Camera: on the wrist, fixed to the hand. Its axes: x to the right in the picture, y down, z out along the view.
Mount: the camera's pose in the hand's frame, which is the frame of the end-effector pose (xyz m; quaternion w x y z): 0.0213 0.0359 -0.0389 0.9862 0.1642 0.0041 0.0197
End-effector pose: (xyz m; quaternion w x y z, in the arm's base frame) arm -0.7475 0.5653 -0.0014 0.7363 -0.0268 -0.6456 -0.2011
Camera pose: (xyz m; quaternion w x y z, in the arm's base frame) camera -0.6972 0.5810 0.0206 0.7371 0.0826 -0.6661 -0.0779
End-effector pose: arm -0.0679 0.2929 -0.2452 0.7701 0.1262 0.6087 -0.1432
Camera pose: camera -0.0849 0.3391 -0.2741 0.7391 0.2635 0.5775 -0.2255
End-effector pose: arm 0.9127 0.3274 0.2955 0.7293 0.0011 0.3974 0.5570
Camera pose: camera 0.8623 0.3412 0.2725 0.7064 0.1264 0.4863 0.4984
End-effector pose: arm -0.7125 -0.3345 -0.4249 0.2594 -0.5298 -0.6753 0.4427
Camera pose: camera -0.6697 -0.3001 -0.4403 0.3369 -0.4950 -0.5818 0.5504
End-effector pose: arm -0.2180 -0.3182 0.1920 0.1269 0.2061 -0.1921 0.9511
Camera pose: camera -0.2617 -0.3306 0.1574 0.0734 0.2164 -0.0368 0.9728
